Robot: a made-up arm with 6 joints. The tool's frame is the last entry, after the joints.
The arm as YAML. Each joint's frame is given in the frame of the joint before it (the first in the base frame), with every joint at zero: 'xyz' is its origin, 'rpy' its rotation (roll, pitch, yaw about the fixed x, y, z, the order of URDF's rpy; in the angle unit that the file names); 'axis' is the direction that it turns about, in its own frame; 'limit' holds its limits. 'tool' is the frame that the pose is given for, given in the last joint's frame.
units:
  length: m
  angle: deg
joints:
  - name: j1
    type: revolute
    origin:
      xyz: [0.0, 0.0, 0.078]
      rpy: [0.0, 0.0, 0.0]
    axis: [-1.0, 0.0, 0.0]
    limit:
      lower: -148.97
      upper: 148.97
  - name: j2
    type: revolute
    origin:
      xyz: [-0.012, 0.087, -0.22]
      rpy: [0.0, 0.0, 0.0]
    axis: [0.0, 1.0, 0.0]
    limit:
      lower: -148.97
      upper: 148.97
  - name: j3
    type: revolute
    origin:
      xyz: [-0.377, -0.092, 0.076]
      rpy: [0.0, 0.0, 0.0]
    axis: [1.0, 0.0, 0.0]
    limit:
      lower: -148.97
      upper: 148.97
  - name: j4
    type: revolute
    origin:
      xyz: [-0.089, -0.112, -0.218]
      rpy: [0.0, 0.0, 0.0]
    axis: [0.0, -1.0, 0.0]
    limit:
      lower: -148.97
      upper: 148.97
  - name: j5
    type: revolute
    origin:
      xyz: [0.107, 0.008, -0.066]
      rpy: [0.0, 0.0, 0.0]
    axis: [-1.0, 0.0, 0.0]
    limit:
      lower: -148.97
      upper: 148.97
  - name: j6
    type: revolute
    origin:
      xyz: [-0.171, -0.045, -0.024]
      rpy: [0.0, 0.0, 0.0]
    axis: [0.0, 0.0, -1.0]
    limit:
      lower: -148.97
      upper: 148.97
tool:
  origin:
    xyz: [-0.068, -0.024, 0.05]
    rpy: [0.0, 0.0, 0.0]
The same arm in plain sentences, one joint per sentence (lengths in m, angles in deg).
The arm has six revolute joints in a row. What follows holds with every joint at zero, and every direction is one of the base frame's. The first joint sits 0.078 m along +z from the base frame's origin and rotates about -x, from -148.97 to 148.97 deg. The second joint sits 0.012 m along -x and 0.087 m along +y and 0.22 m along -z from the first joint and rotates about +y, from -148.97 to 148.97 deg. The third joint sits 0.377 m along -x and 0.092 m along -y and 0.076 m along +z from the second joint and rotates about +x, from -148.97 to 148.97 deg. The fourth joint sits 0.089 m along -x and 0.112 m along -y and 0.218 m along -z from the third joint and rotates about -y, from -148.97 to 148.97 deg. The fifth joint sits 0.107 m along +x and 0.008 m along +y and 0.066 m along -z from the fourth joint and rotates about -x, from -148.97 to 148.97 deg. The sixth joint sits 0.171 m along -x and 0.045 m along -y and 0.024 m along -z from the fifth joint and rotates about -z, from -148.97 to 148.97 deg. The tool frame, which is the frame that the pose is given for, sits 0.068 m along -x and 0.024 m along -y and 0.05 m along +z from the sixth joint; its axes are parallel to the base frame's.
